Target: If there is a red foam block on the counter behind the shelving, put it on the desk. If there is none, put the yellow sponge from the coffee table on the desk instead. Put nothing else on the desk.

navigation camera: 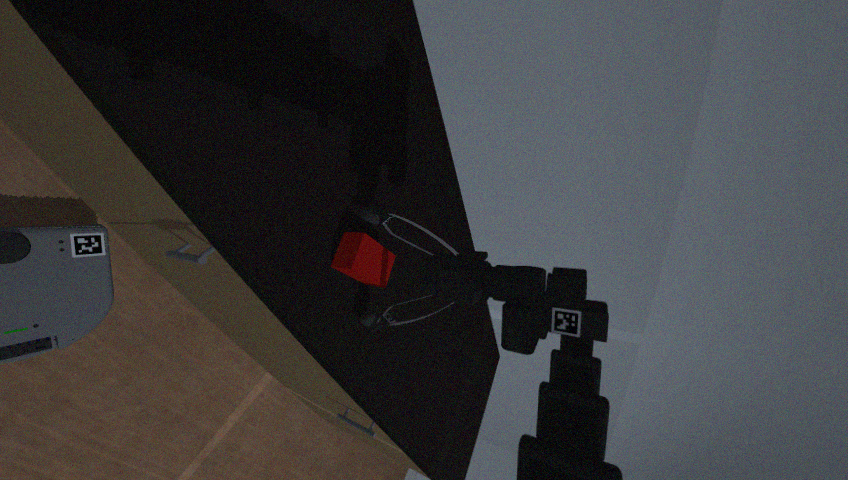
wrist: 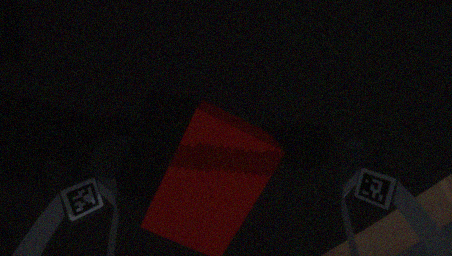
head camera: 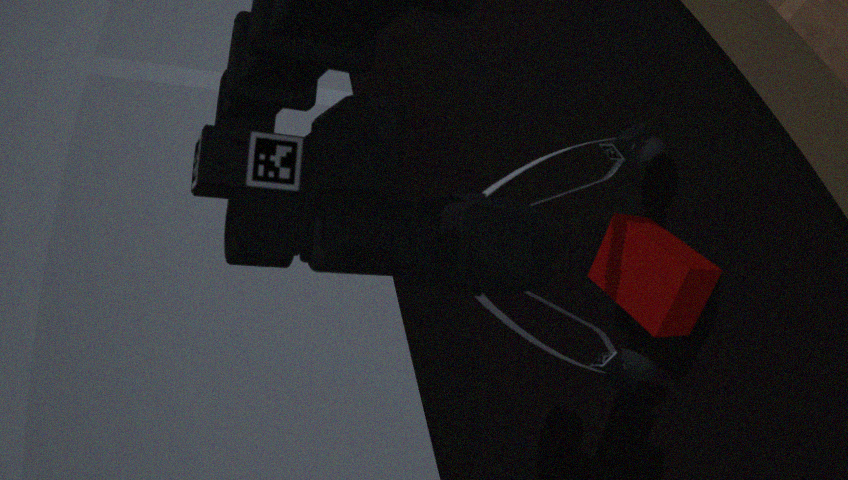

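Where they show: gripper, fingertip midpoint: (navigation camera: 363, 266) (wrist: 227, 158) (head camera: 654, 258); robot's base, origin of the base link: (navigation camera: 6, 245).
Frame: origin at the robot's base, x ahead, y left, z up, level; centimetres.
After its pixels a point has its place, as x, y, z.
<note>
A red foam block (head camera: 660, 270) @[-1.1, -32.7, 95.5] (navigation camera: 360, 258) @[0.0, -31.9, 95.5] (wrist: 210, 200) @[-1.0, -34.7, 95.5] lies on the dark counter (head camera: 505, 392) @[12.8, -57.6, 91.0] (navigation camera: 238, 148) @[14.0, -17.4, 91.0], turned at an angle to my gripper. My gripper (head camera: 643, 255) @[-2.2, -36.2, 92.0] (navigation camera: 368, 268) @[-2.2, -36.2, 92.0] (wrist: 227, 158) @[-2.2, -36.2, 92.0] is open wide. In the head and navigation views its fingertips stand on either side of the block, apart from it, with part of the block reaching beyond them. The wrist view is very dark; a shadow band crosses the block's top. The fingers' height over the counter is hard to tell. The yellow sponge and the desk do not show.
A pale wall (head camera: 148, 327) @[9.1, -85.4, 128.9] (navigation camera: 595, 148) @[22.3, -76.6, 126.5] stands beside the counter behind my wrist. Cabinet fronts with handles (navigation camera: 190, 252) @[0.3, -20.2, 65.6] run below the counter's other edge, above a wooden floor (navigation camera: 148, 386) @[-51.0, -24.7, 0.1]. My grey base (navigation camera: 59, 285) @[-9.8, -7.4, 16.0] is at the navigation view's left edge.
</note>
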